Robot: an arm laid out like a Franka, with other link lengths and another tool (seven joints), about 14 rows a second.
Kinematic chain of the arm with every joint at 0, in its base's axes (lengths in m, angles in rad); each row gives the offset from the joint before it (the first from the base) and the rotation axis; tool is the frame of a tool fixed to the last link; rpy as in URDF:
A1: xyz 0 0 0.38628 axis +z
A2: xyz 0 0 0 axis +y
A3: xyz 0 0 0.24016 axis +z
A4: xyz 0.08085 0 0 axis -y
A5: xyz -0.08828 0 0.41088 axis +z
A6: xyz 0 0 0 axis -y
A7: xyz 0.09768 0 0 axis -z
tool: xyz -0.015 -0.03 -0.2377 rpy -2.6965 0 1.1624
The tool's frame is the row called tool.
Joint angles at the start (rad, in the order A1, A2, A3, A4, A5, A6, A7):
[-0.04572 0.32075 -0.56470 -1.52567 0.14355 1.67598 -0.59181]
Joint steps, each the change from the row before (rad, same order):
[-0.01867 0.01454 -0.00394 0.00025 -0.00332 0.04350 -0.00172]
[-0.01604 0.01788 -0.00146 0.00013 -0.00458 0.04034 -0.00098]
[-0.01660 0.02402 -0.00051 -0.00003 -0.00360 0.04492 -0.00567]
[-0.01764 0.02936 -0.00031 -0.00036 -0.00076 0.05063 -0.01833]
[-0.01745 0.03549 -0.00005 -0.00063 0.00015 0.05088 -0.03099]
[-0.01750 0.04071 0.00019 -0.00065 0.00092 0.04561 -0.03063]
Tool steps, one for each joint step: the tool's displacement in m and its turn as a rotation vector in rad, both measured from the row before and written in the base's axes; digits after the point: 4 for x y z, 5 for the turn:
[-0.0005 -0.0186 -0.0039 -0.02863 -0.01887 -0.01833]
[-0.0002 -0.0157 -0.0060 -0.02703 -0.01163 -0.01333]
[0.0001 -0.0160 -0.0091 -0.02790 -0.00904 -0.00759]
[0.0004 -0.0169 -0.0118 -0.02776 -0.00843 0.00460]
[-0.0003 -0.0166 -0.0154 -0.02555 -0.00097 0.01821]
[-0.0026 -0.0153 -0.0191 -0.02058 0.00885 0.01805]

